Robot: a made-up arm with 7 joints.
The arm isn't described. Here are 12 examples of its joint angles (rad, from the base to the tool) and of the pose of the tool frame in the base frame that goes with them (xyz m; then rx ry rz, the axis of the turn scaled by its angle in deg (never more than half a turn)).
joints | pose
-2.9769 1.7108 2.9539 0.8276 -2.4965 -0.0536 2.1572 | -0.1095 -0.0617 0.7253 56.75 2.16 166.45
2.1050 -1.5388 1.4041 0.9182 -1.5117 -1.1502 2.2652 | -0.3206 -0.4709 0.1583 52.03 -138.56 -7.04
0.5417 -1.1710 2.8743 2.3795 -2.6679 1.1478 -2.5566 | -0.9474 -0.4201 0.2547 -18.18 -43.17 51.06
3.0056 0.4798 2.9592 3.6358 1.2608 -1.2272 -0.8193 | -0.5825 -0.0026 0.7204 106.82 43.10 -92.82
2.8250 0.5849 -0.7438 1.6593 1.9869 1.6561 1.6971 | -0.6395 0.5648 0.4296 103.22 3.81 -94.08
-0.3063 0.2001 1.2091 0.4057 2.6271 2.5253 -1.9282 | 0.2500 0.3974 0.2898 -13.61 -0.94 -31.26
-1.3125 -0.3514 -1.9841 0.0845 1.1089 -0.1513 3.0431 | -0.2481 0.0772 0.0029 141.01 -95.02 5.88
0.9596 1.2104 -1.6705 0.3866 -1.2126 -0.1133 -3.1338 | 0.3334 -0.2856 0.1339 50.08 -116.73 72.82
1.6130 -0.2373 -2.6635 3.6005 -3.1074 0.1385 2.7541 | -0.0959 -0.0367 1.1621 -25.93 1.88 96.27
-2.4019 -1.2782 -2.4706 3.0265 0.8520 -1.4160 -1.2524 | 0.6717 0.4609 0.4374 99.80 -63.09 129.60
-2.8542 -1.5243 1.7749 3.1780 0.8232 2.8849 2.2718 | 0.7786 0.2102 0.1525 39.31 -98.09 6.34
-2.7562 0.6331 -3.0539 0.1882 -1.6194 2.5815 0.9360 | 0.2425 -0.0214 0.3867 45.38 -24.22 7.27
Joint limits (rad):
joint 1: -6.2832..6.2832
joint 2: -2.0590..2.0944
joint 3: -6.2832..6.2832
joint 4: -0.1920..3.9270
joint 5: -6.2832..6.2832
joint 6: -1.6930..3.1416
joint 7: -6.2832..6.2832
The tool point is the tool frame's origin. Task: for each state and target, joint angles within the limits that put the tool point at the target. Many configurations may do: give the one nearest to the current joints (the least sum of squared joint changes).
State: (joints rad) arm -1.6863 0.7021 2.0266 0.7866 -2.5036 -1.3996 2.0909
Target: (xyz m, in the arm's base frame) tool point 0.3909 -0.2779 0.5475
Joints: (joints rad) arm -1.8833 0.9040 1.7694 1.3270 -2.4186 -1.3424 2.0909
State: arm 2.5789 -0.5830 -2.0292 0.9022 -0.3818 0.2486 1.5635
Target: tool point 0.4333 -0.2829 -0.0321
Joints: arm 2.0049 -0.5336 -2.6655 0.6486 -0.3414 0.3467 1.5635
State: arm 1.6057 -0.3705 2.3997 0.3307 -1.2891 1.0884 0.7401
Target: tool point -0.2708 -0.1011 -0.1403
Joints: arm 1.3946 -0.9229 2.6227 0.4594 -1.3067 0.9265 0.7401
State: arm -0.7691 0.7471 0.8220 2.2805 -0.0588 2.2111 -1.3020
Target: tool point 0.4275 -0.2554 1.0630
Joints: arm -0.9148 0.3071 0.8173 2.8249 -0.0707 1.5131 -1.3020
